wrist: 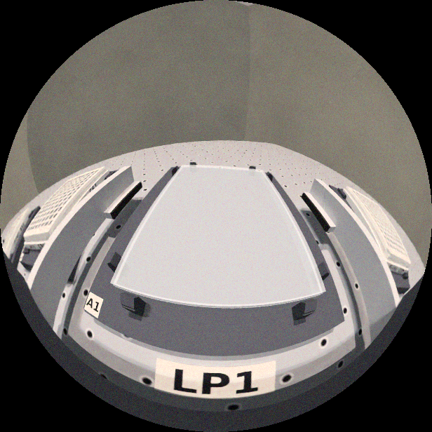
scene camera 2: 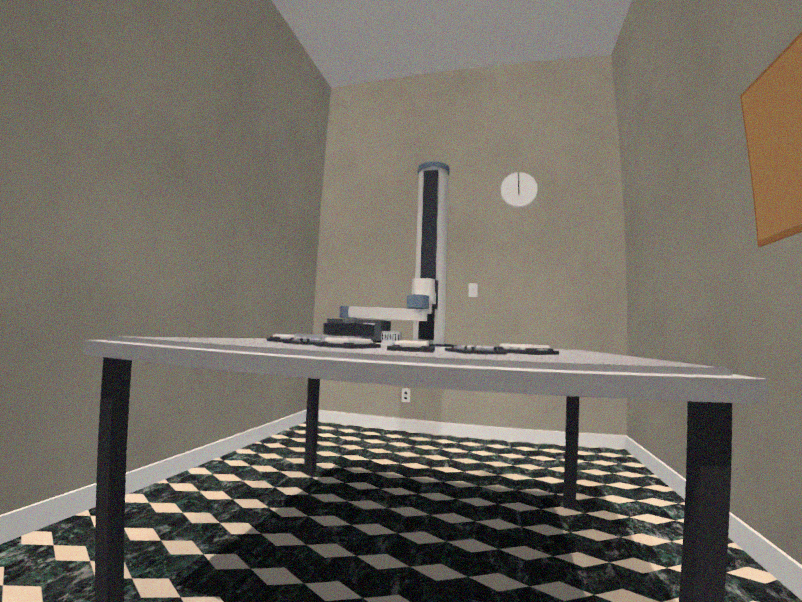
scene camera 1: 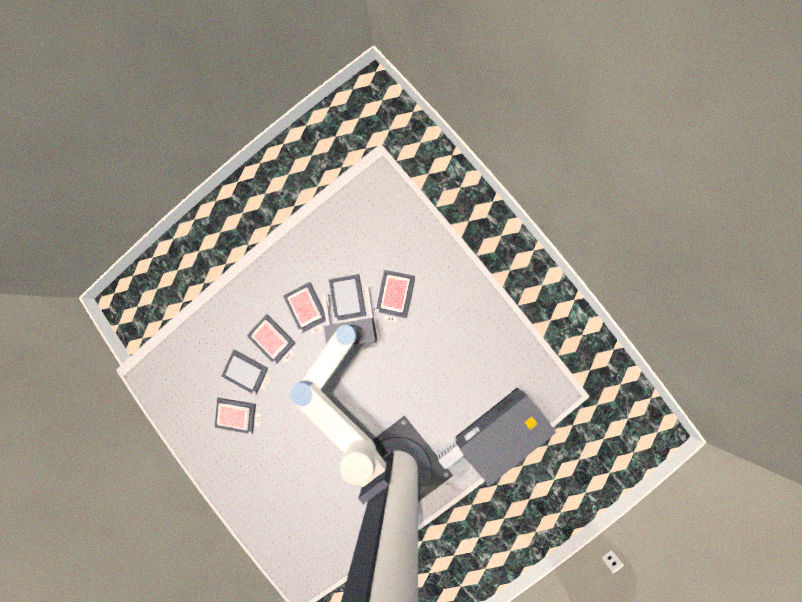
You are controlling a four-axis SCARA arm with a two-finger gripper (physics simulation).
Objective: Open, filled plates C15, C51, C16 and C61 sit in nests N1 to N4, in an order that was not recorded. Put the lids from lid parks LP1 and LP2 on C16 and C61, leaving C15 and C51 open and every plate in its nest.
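Frame: origin at the arm's base, x ahead, y left, z up, level; metres.
Seen in the pictures: gripper, fingertip midpoint: (scene camera 2: 308,337) (scene camera 1: 345,290); arm's base, origin of the base link: (scene camera 1: 398,467).
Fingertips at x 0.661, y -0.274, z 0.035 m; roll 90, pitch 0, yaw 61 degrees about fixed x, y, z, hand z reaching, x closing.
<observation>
Pixels of each thing's top centre, then the offset from my fingertips to it. "*": a spot on its surface instead.
- second pale lid, middle of its top: (scene camera 2: 474,346) (scene camera 1: 242,372) 0.525 m left, 0.010 m ahead, 0.004 m down
- dark grey box, surface spot: (scene camera 1: 505,437) * 0.127 m right, 0.764 m back, 0.093 m up
A pale lid (scene camera 1: 346,296) (wrist: 220,240) lies flat on the dark lid park LP1 (wrist: 220,330). My gripper (scene camera 1: 349,301) (wrist: 224,176) is open and low over LP1, one finger on each side of the lid with a gap at both sides. A second pale lid (scene camera 1: 244,371) lies on the other lid park, between two plates. Open plates with red wells (scene camera 1: 304,306) (scene camera 1: 395,292) stand left and right of LP1; in the wrist view parts of the left plate (wrist: 67,202) and right plate (wrist: 380,225) show outside the fingers. Two more open plates (scene camera 1: 270,337) (scene camera 1: 234,416) stand farther left. The plate labels cannot be read.
The arm's column (scene camera 1: 396,518) (scene camera 2: 433,252) stands at the table's rear edge in the first scene view. A dark grey box (scene camera 1: 505,437) with a yellow mark stands beside its base. The nests and parks form an arc on the perforated table (scene camera 1: 453,324) (scene camera 2: 421,370).
</observation>
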